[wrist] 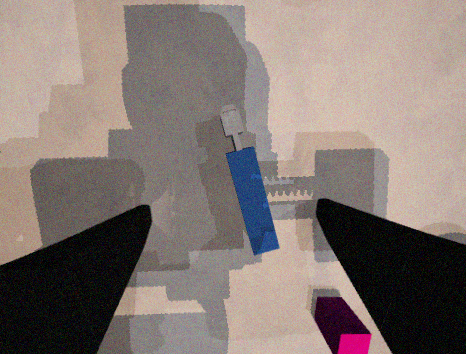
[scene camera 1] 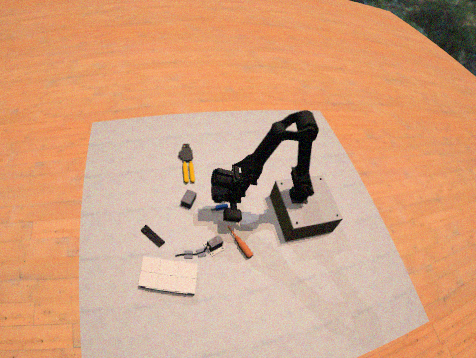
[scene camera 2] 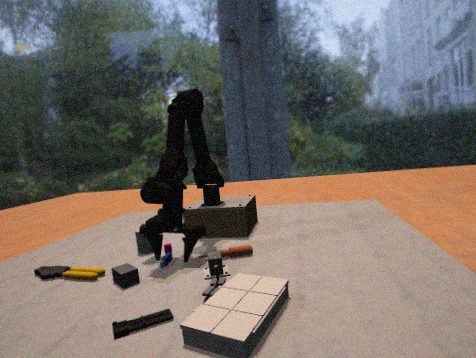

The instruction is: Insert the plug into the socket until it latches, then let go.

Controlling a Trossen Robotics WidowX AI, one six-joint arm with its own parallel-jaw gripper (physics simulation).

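Frame: origin at the arm's base, x right, y back, z down, level; centimetres.
Seen in the pictures: gripper, fingertip midpoint: (wrist: 234, 209) (scene camera 1: 223, 210) (scene camera 2: 171, 261); arm's base, link origin: (scene camera 1: 298, 196) (scene camera 2: 212, 204).
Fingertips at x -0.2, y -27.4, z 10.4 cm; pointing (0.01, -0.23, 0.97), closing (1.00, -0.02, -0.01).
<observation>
Pixels of each thing's top centre, then the offset from my fingertips to it. "spot": a spot on its surface instead.
- blue plug, top centre: (wrist: 248, 181) (scene camera 2: 165, 256) (scene camera 1: 219, 206) dx +0.5, dy -1.8, dz -1.9 cm
- dark grey block, top centre: (scene camera 2: 214, 255) (scene camera 1: 214, 241) dx -16.1, dy -4.4, dz -4.4 cm
- magenta block, top centre: (wrist: 354, 348) (scene camera 2: 167, 244) dx +5.5, dy +6.2, dz -2.5 cm
- orange screwdriver, top centre: (scene camera 2: 224, 248) (scene camera 1: 239, 239) dx -14.1, dy +4.9, dz -2.6 cm
- yellow-handled pliers, surface spot: (scene camera 2: 84, 273) (scene camera 1: 184, 175) spot: dx +15.2, dy -15.8, dz -1.8 cm
- black bar, top centre: (scene camera 2: 142, 316) (scene camera 1: 152, 234) dx -13.1, dy -26.8, dz -1.5 cm
- tiled box, top centre: (scene camera 2: 240, 299) (scene camera 1: 168, 274) dx -29.0, dy -20.2, dz -3.5 cm
- grey cylinder, top centre: (scene camera 2: 144, 229) dx +13.6, dy +5.9, dz -7.0 cm
The blue plug (scene camera 1: 220, 206) (scene camera 2: 166, 259) (wrist: 252, 200) with a silver metal tip lies on the mat, slightly slanted in the wrist view. My gripper (scene camera 1: 230, 206) (scene camera 2: 172, 260) (wrist: 234, 209) is open above it, with the fingers on either side and nothing held. In the wrist view the plug lies between the fingertips, its metal tip pointing up the picture. The socket, a dark grey block (scene camera 1: 215, 243) (scene camera 2: 215, 265) on a small light plate with a cable, stands apart from the plug. It does not show in the wrist view.
A magenta block (scene camera 2: 168, 247) (wrist: 354, 344) stands close to the right finger in the wrist view. An orange screwdriver (scene camera 1: 242, 246) (scene camera 2: 237, 251) lies near the socket. Also there: grey block (scene camera 1: 188, 199) (scene camera 2: 125, 276), yellow-handled pliers (scene camera 1: 188, 170) (scene camera 2: 84, 273), black bar (scene camera 1: 152, 235) (scene camera 2: 143, 323), tiled box (scene camera 1: 168, 275) (scene camera 2: 249, 302), grey cylinder (scene camera 2: 144, 243).
</observation>
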